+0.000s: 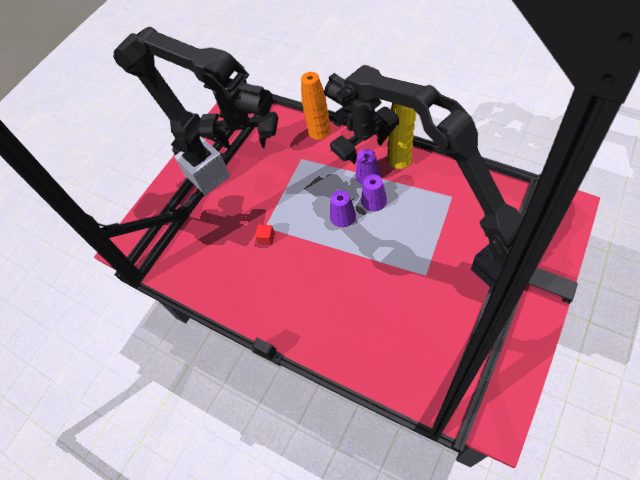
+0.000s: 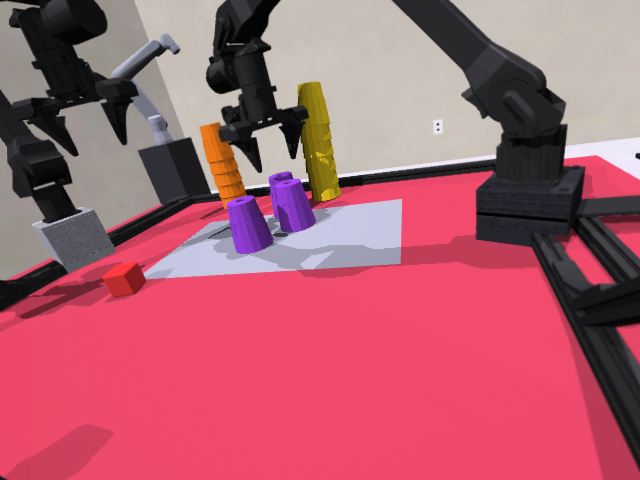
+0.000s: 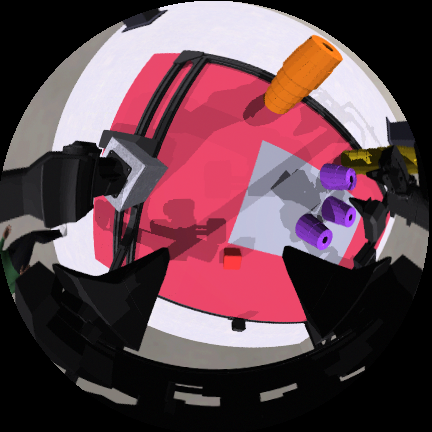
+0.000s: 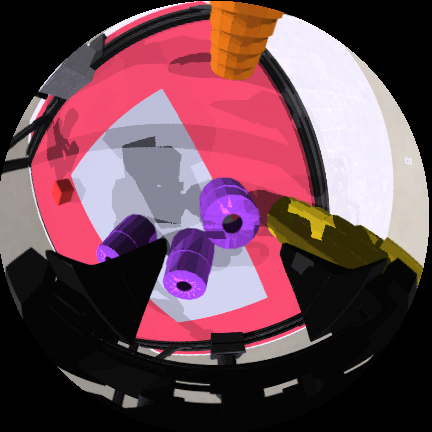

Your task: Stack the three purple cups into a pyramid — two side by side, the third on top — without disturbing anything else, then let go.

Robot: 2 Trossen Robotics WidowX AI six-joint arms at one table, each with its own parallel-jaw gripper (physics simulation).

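Frame: origin at the left arm's base, x ahead, y left, z up, level; millimetres.
Seen in the pictures: left gripper, between the fingertips: [image 1: 246, 147] [image 2: 100, 150] [image 3: 227, 253]; right gripper, between the fingertips: [image 1: 366, 154] [image 2: 277, 165] [image 3: 358, 185] [image 4: 225, 247]; left arm's base, origin of its link: [image 1: 196, 154] [image 2: 62, 216] [image 3: 112, 173]; right arm's base, origin of its link: [image 1: 504, 256] [image 2: 530, 177] [image 4: 226, 355].
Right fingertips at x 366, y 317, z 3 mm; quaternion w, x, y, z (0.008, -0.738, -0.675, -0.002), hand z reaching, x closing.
Offsets run from my right fingertips to a thing's top centre. Level surfaces: height alone.
Three purple cups stand upside down and apart. The front-left cup {dx +40, dy -135, dz -22 mm} [image 1: 342, 209] [image 2: 250, 229] [image 3: 312, 230] [image 4: 131, 234] and the middle cup {dx +68, dy -42, dz -22 mm} [image 1: 373, 195] [image 2: 295, 207] [image 3: 338, 210] [image 4: 191, 252] are on the grey mat {dz -109 mm} [image 1: 413, 211] [image 2: 372, 222] [image 3: 260, 200] [image 4: 235, 295]. The back cup {dx -9, dy +12, dz -22 mm} [image 1: 367, 170] [image 2: 275, 195] [image 3: 336, 177] [image 4: 224, 196] stands at the mat's back edge. My right gripper [image 1: 367, 150] [image 2: 276, 163] [image 4: 225, 247] is open and empty, above and near the back cup. My left gripper [image 1: 244, 146] [image 2: 100, 148] [image 3: 227, 253] is open and empty, high at the left.
A yellow cup stack {dx +14, dy +121, dz +78 mm} [image 1: 401, 144] [image 2: 321, 149] [image 4: 320, 232] stands close behind the back cup, near my right gripper. An orange cup stack {dx -242, dy +28, dz +74 mm} [image 1: 315, 111] [image 2: 223, 167] [image 3: 302, 75] [image 4: 237, 45] stands at the back. A red cube {dx -65, dy -330, dz -69 mm} [image 1: 264, 234] [image 2: 124, 279] [image 3: 232, 259] lies off the mat's left corner.
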